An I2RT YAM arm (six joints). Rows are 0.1 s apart.
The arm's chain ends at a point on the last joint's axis. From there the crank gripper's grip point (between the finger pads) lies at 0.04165 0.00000 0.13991 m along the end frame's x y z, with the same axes.
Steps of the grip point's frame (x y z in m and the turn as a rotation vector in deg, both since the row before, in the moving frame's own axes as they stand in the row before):
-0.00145, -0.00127, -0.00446, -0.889, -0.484, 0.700
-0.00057, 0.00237, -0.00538, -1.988, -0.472, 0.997
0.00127, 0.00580, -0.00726, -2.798, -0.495, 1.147
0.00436, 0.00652, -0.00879, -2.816, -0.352, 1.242
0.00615, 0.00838, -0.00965, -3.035, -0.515, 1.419
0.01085, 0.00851, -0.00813, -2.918, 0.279, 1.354
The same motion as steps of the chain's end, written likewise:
-0.00025, -0.00394, -0.00479, -0.889, -0.484, 0.700
0.00063, -0.00320, -0.00562, -1.988, -0.472, 0.997
0.00256, -0.00186, -0.00743, -2.798, -0.495, 1.147
0.00530, -0.00125, -0.00885, -2.816, -0.352, 1.242
0.00751, -0.00005, -0.00979, -3.035, -0.515, 1.419
0.01027, 0.00040, -0.00772, -2.918, 0.279, 1.354

